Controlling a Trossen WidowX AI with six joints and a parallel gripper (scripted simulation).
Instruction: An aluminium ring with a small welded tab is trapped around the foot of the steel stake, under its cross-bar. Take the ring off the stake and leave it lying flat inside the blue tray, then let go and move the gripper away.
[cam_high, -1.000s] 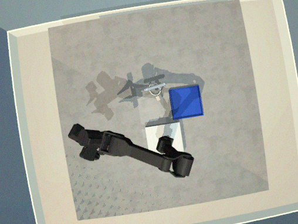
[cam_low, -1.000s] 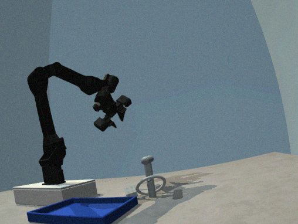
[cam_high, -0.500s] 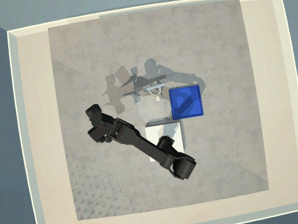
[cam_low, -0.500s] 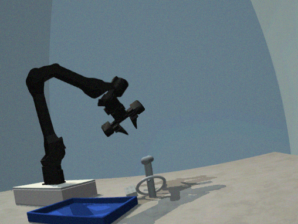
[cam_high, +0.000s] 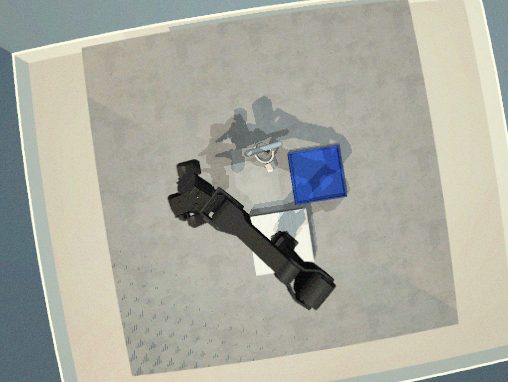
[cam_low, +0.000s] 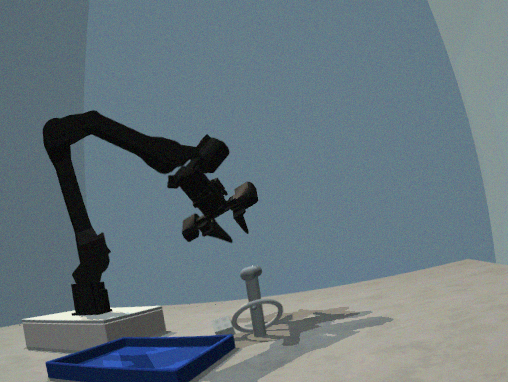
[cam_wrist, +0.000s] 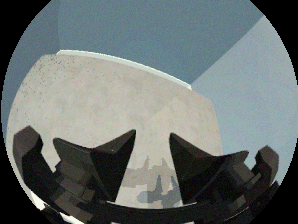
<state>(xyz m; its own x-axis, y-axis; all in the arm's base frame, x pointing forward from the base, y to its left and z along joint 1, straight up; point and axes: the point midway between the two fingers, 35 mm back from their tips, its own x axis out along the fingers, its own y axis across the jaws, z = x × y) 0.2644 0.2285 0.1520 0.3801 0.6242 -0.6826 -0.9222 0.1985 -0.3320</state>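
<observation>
Now: the aluminium ring 4 cm ahead of my gripper tip, 29 cm to the right of it and 15 cm below it. From my gripper tip the other things lie so: blue tray 9 cm behind, 45 cm to the right, 17 cm below.
</observation>
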